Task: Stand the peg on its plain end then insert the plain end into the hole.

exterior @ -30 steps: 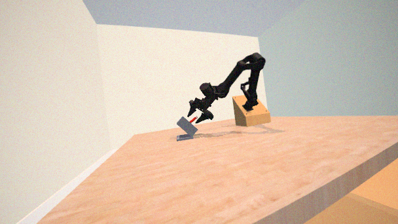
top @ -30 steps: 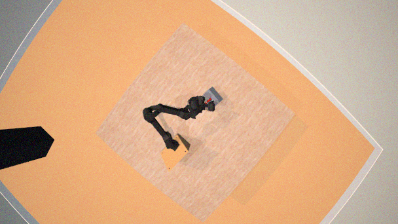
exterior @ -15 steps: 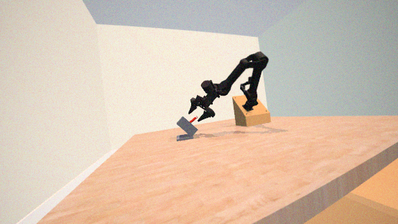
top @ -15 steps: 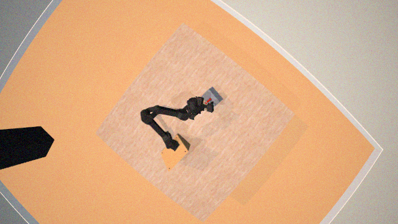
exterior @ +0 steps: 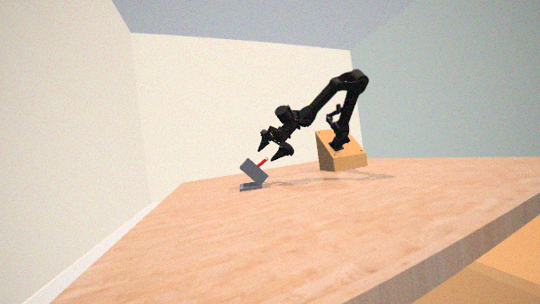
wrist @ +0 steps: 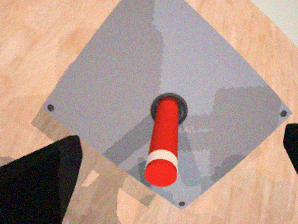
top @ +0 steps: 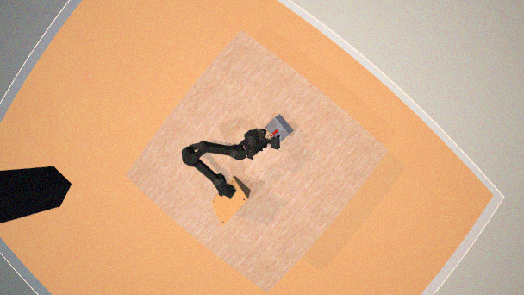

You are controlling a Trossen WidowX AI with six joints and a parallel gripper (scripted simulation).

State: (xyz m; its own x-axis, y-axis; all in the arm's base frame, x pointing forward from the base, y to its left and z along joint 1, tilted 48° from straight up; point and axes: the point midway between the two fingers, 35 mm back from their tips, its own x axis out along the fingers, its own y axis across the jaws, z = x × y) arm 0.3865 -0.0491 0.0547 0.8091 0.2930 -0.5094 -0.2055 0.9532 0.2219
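Right now my gripper tip is 2 cm above the peg. Round my gripper tip: grey sloped panel (6 cm below, 5 cm ahead, 1 cm to the right).
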